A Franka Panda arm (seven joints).
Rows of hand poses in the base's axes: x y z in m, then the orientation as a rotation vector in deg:
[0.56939 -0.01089 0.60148 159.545 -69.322 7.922]
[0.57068 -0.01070 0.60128 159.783 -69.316 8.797]
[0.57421 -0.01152 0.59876 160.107 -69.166 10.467]
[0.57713 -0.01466 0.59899 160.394 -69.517 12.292]
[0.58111 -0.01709 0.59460 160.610 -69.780 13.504]
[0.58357 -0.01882 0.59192 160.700 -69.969 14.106]
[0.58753 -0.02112 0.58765 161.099 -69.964 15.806]
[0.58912 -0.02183 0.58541 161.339 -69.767 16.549]
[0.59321 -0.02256 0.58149 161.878 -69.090 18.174]
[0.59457 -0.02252 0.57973 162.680 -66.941 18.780]
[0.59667 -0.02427 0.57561 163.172 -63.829 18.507]
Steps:
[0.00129 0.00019 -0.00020 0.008 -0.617 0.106]
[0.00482 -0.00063 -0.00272 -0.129 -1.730 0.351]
[0.00774 -0.00377 -0.00249 -0.120 -3.020 0.299]
[0.01172 -0.00620 -0.00688 -0.070 -3.891 0.255]
[0.01418 -0.00793 -0.00956 -0.035 -4.329 0.195]
[0.01814 -0.01023 -0.01383 -0.007 -5.514 0.379]
[0.01973 -0.01094 -0.01607 -0.009 -6.017 0.592]
[0.02382 -0.01167 -0.01999 -0.082 -7.082 1.202]
[0.02518 -0.01163 -0.02175 -0.300 -7.337 2.702]
[0.02728 -0.01338 -0.02587 -0.961 -6.802 4.651]

